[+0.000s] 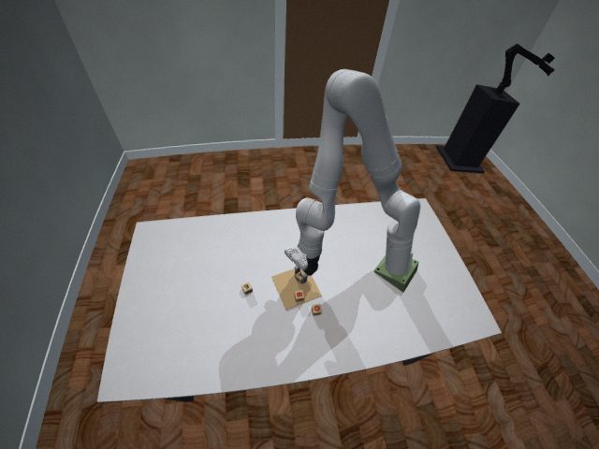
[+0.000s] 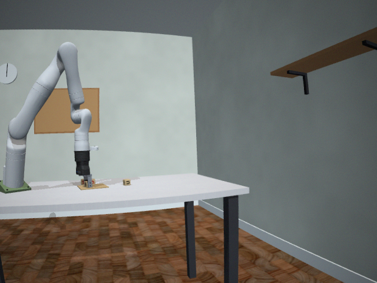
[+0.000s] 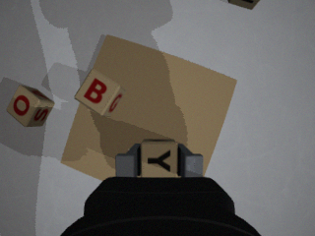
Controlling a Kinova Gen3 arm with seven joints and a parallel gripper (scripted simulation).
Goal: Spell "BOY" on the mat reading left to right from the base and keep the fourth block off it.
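Right now my hand is 30 mm to the right of the tan mat, 20 mm short of it and 20 mm above it. Also, from my hand: Y block (right at my hand); then O block (130 mm to the left, 50 mm behind, 10 mm below); then B block (80 mm to the left, 10 mm ahead).
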